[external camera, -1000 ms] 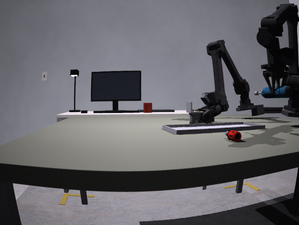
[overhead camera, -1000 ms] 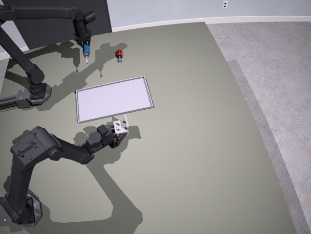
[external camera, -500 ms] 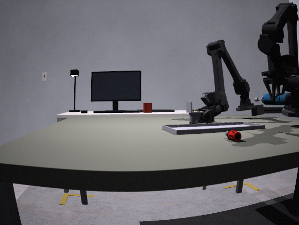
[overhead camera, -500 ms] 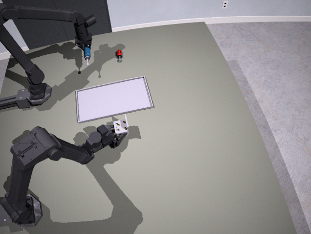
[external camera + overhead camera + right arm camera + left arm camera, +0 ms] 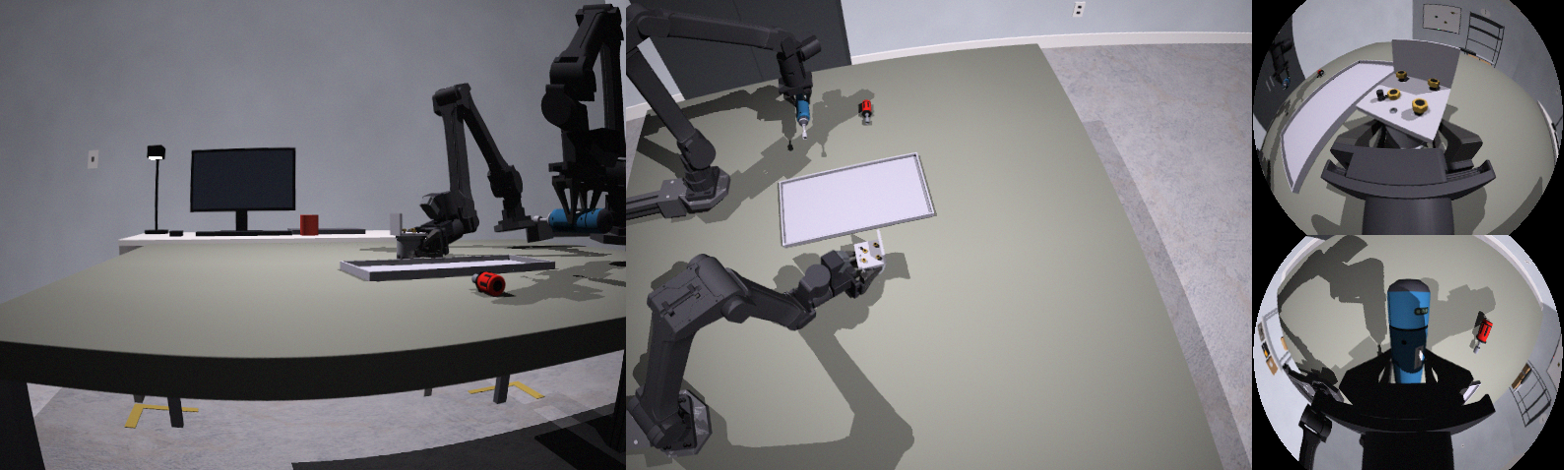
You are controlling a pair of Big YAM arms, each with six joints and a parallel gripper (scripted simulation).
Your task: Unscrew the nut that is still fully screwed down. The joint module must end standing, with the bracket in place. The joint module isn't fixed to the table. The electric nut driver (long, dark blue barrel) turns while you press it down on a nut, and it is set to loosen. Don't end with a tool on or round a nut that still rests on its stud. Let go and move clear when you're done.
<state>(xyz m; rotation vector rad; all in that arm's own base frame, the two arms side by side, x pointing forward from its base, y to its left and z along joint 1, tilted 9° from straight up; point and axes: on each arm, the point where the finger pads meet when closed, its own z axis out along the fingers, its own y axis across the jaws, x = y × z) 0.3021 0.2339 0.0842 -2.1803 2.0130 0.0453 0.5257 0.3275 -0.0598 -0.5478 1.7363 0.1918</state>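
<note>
The bracket lies 50 mm above my right hand. Also, from my right hand: socket tip 170 mm behind, 400 mm to the left, 80 mm above; short red-handled tool 10 mm ahead, 540 mm to the left, 10 mm below; shallow white tray 50 mm behind, 210 mm to the left, 20 mm below.
</note>
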